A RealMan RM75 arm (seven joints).
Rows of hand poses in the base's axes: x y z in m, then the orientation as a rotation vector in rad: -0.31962, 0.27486, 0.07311, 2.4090, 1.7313, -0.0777; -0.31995, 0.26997, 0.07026, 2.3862, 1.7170, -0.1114; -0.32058, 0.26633, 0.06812, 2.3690, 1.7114, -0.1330; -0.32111, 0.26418, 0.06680, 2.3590, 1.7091, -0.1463; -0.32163, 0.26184, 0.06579, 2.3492, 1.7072, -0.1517; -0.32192, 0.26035, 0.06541, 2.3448, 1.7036, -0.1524; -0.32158, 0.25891, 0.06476, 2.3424, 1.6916, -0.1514; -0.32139, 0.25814, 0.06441, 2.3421, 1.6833, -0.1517; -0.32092, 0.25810, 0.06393, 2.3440, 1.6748, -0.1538; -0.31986, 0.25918, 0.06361, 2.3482, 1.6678, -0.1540; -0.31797, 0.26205, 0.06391, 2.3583, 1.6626, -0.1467; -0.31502, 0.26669, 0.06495, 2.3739, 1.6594, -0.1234; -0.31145, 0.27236, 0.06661, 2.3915, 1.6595, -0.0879; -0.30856, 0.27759, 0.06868, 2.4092, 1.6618, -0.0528; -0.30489, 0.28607, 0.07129, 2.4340, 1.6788, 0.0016; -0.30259, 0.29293, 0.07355, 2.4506, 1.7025, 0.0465; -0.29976, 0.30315, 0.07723, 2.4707, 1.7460, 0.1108; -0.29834, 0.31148, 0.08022, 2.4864, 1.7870, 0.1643; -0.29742, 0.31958, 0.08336, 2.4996, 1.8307, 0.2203; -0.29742, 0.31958, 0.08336, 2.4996, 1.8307, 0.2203
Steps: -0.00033, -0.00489, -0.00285, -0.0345, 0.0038, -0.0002; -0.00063, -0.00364, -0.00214, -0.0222, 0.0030, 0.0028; -0.00053, -0.00215, -0.00132, -0.0127, 0.0027, 0.0021; -0.00052, -0.00234, -0.00101, -0.0095, -0.0016, 0.0028; -0.00029, -0.00149, -0.00038, -0.0049, -0.0028, 0.0000; 0.00034, -0.00144, -0.00065, -0.0069, -0.0063, -0.0051; 0.00019, -0.00077, -0.00035, -0.0042, -0.0032, -0.0042; 0.00047, -0.00004, -0.00048, -0.0034, -0.0014, -0.0055; 0.00106, 0.00108, -0.00032, -0.0004, -0.0010, -0.0055; 0.00189, 0.00287, 0.00030, 0.0072, -0.0023, -0.0065; 0.00295, 0.00464, 0.00104, 0.0177, -0.0086, -0.0063; 0.00357, 0.00567, 0.00166, 0.0251, -0.0133, -0.0044; 0.00289, 0.00523, 0.00207, 0.0263, -0.0117, -0.0032; 0.00367, 0.00848, 0.00261, 0.0453, -0.0135, 0.0034; 0.00230, 0.00686, 0.00226, 0.0392, -0.0085, 0.0095; 0.00283, 0.01022, 0.00368, 0.0583, -0.0090, 0.0199; 0.00142, 0.00833, 0.00299, 0.0503, -0.0049, 0.0192; 0.00092, 0.00810, 0.00314, 0.0513, -0.0051, 0.0213; 0.00000, 0.00000, 0.00000, 0.0000, 0.0000, 0.0000
